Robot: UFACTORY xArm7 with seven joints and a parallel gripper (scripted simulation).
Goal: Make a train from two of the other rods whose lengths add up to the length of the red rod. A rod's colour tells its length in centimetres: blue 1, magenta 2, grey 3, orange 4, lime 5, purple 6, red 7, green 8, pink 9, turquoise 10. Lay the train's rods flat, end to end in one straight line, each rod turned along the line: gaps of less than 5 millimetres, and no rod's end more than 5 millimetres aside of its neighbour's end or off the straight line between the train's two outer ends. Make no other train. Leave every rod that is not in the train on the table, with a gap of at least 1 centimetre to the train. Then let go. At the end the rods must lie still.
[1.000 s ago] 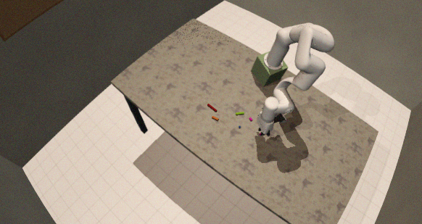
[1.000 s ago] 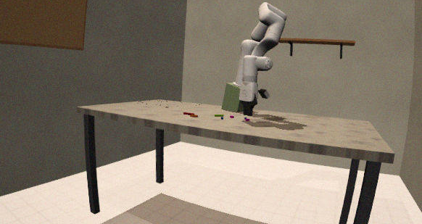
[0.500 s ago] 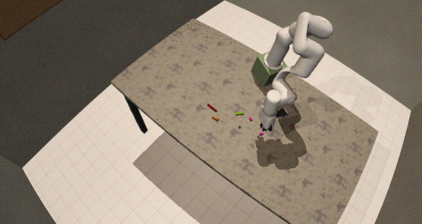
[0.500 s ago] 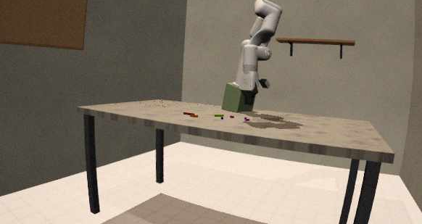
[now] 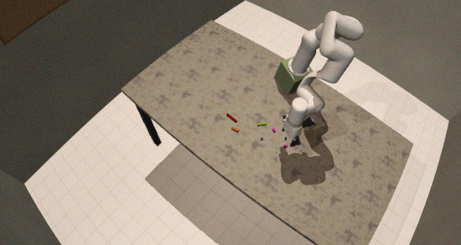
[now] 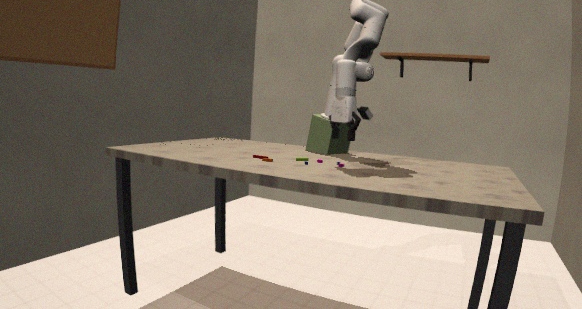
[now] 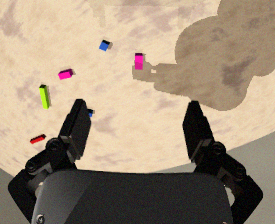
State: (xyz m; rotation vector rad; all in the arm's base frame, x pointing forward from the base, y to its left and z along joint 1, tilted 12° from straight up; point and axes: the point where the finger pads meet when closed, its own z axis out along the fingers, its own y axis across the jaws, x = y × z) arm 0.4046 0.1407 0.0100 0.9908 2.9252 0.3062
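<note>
My hand is 50 mm past the lime rod, 170 mm to the left of it and 110 mm above it. From my hand the other things lie so: orange rod: 50 mm ahead, 280 mm to the right, 110 mm below; then red rod: 330 mm to the right, 110 mm below.
</note>
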